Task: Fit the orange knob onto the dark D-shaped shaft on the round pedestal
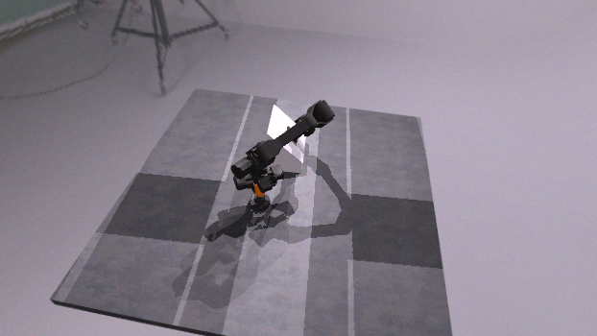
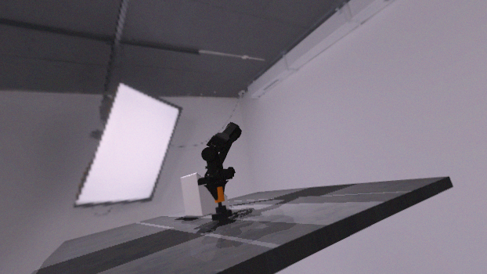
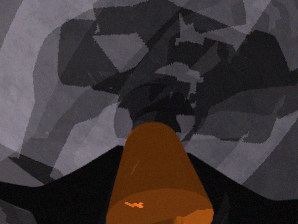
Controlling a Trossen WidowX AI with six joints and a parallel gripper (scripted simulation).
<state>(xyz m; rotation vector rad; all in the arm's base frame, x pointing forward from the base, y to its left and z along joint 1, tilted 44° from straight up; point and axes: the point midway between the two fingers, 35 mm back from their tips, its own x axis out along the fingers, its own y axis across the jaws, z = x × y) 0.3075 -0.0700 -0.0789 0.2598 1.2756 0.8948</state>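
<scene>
The dark pedestal is 40 mm below my gripper tip. Round my gripper tip: orange knob: 20 mm above.
</scene>
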